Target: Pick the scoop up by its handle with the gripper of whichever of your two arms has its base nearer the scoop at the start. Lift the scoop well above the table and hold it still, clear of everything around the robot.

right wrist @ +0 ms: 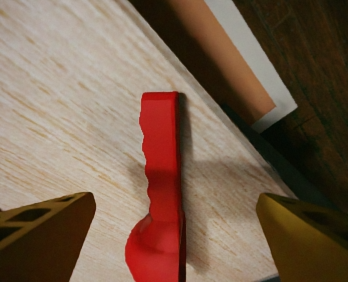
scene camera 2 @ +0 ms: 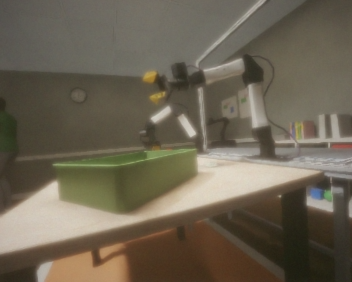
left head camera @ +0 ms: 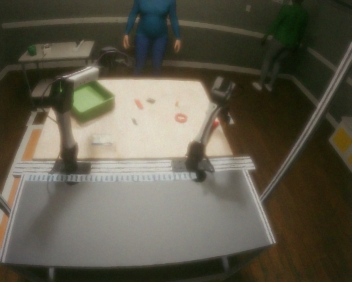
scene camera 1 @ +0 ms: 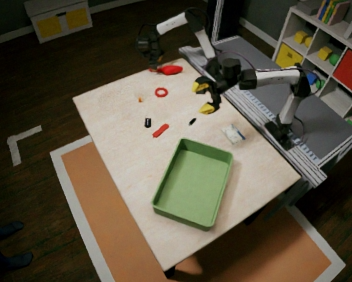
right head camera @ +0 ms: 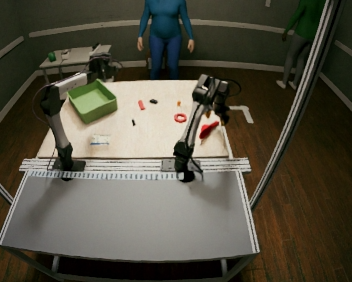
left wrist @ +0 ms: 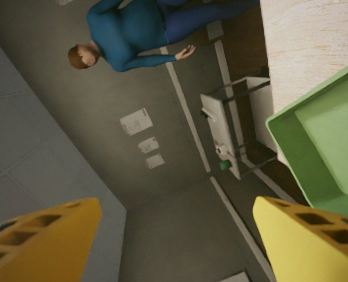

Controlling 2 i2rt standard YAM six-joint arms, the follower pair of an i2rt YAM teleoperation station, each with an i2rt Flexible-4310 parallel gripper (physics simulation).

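Places are measured from the left arm's base along level axes (x back, y right, z up), in centimetres.
Pixels of known places: left gripper, fingertip midpoint: (scene camera 2: 146,88) (scene camera 1: 195,102) (right head camera: 104,62) (left wrist: 177,205); right gripper, fingertip midpoint: (right wrist: 175,200) (left head camera: 216,123) (scene camera 1: 157,66) (right head camera: 215,122); left arm's base, origin of the base link: (scene camera 2: 267,159) (left head camera: 72,168) (scene camera 1: 278,136) (right head camera: 69,165); right arm's base, origin of the base link: (scene camera 2: 199,153) (left head camera: 190,165) (scene camera 1: 213,73) (right head camera: 180,166).
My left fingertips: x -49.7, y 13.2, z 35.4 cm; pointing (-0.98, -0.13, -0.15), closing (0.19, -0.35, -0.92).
Ahead of a thing's pixels: the offset from my left fingertips to its top centre.
The red scoop {dz -29.7, dx +16.7, dy +61.5 cm} (left head camera: 216,124) (right head camera: 209,130) (scene camera 1: 171,70) (right wrist: 162,150) lies on the table near its edge, at the right in the right head camera and at the top in scene camera 1. In the right wrist view its handle points up the picture and its bowl is cut off at the bottom. My right gripper (right head camera: 216,117) (right wrist: 175,200) is open and hangs above the scoop, with the scoop showing between its fingertips and touching neither. My left gripper (scene camera 1: 198,99) (scene camera 2: 150,88) (left wrist: 177,205) is open and empty, high above the table.
A green tray {dz -27.1, dx -7.3, dy -17.2 cm} (right head camera: 102,113) (scene camera 1: 182,220) (scene camera 2: 125,187) stands on the table. A red ring {dz -34.9, dx +6.3, dy +45.8 cm} (right head camera: 175,119) (scene camera 1: 156,94), a red bar {dz -35.3, dx -6.9, dy +19.1 cm} (scene camera 1: 160,131), two small black pieces, an orange piece {dz -33.1, dx -8.0, dy +44.5 cm} (scene camera 1: 140,100) and a packet {dz -36.2, dx +27.5, dy -0.1 cm} (scene camera 1: 233,133) lie there too. People stand beyond the table.
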